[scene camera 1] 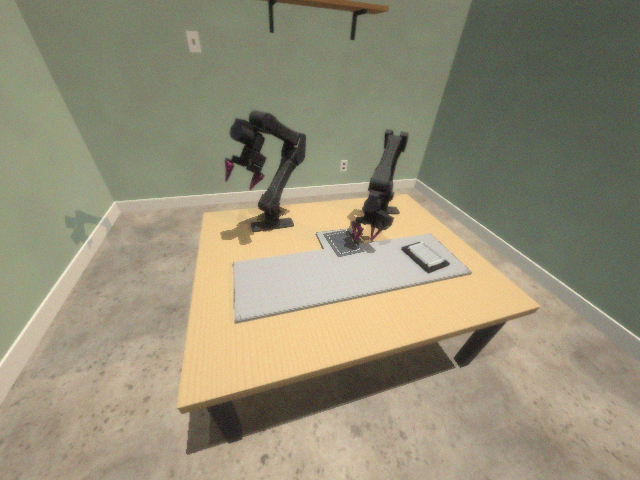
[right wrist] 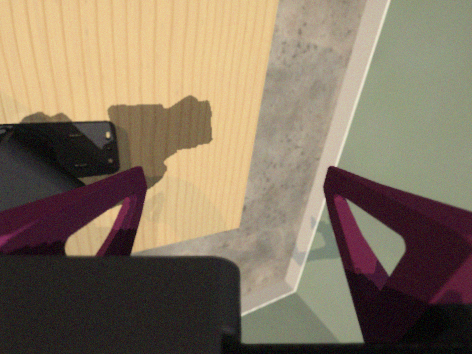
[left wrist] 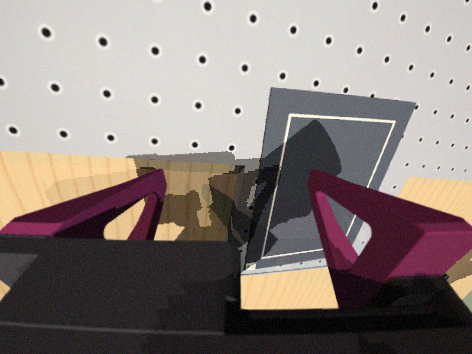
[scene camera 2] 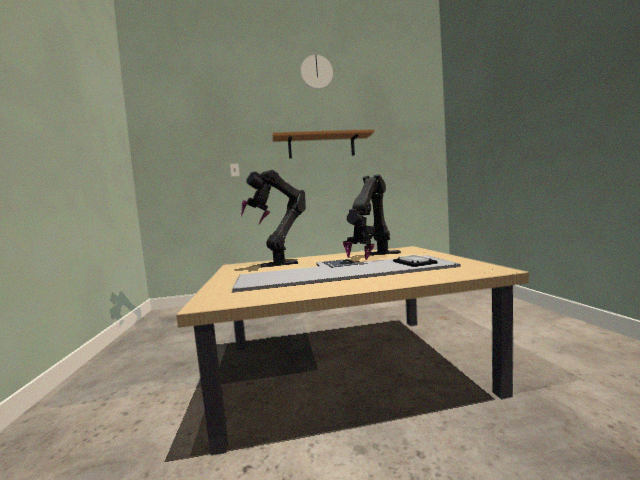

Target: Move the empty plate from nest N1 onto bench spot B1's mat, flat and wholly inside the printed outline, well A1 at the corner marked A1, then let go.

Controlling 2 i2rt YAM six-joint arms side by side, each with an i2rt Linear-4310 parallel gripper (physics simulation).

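Frame: origin at the left arm's base, x up, y back, z right, level; centimetres.
Seen in the pictures: left gripper, fingertip midpoint: (scene camera 1: 363, 239) (left wrist: 237, 177) (scene camera 2: 357, 258); right gripper, fingertip midpoint: (scene camera 1: 238, 185) (right wrist: 235, 176) (scene camera 2: 250, 220); left arm's base, origin of the base link: (scene camera 2: 382, 253); right arm's base, origin of the base link: (scene camera 1: 272, 225) (right wrist: 23, 153) (scene camera 2: 279, 264).
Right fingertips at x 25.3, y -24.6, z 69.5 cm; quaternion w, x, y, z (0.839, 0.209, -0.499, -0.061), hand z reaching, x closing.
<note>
Offsets run from my right fingertips to a thing's top centre. "pt": to the spot under its first point. Level surfaces: height alone.
The pale plate @(dy -15.6, dx -21.4, dz -77.2 cm) (scene camera 1: 427, 253) (scene camera 2: 415, 258) lies in a black nest @(dy -15.6, dx -21.9, dz -77.2 cm) (scene camera 1: 434, 268) (scene camera 2: 415, 264) at the right of the grey board; it does not show in the wrist views. The dark mat @(dx -23.9 cm) (scene camera 1: 333, 243) (left wrist: 291, 102) has a white printed outline @(pt dy -11.7, dx -23.8, dz -45.9 cm) (left wrist: 342, 118) and a small corner mark @(dy +3.9, dx -23.8, dz -46.7 cm) (left wrist: 251, 267). No plate lies on it; shadows cover part of it. My left gripper (scene camera 1: 364, 240) (scene camera 2: 357, 257) (left wrist: 237, 177) is open and empty, low over the mat's right edge in scene camera 1. My right gripper (scene camera 1: 238, 184) (scene camera 2: 251, 219) (right wrist: 235, 176) is open and empty, high above the table's back left.
The perforated grey board @(dx -24.0 cm) (scene camera 1: 289, 284) (scene camera 2: 289, 278) (left wrist: 175, 75) lies across the wooden table @(dx -25.3 cm) (scene camera 1: 320, 341) (scene camera 2: 310, 298). The nest stands on it, to the right of the left gripper in the scene views. A wall shelf (scene camera 1: 330, 4) (scene camera 2: 323, 135) is behind the arms.
</note>
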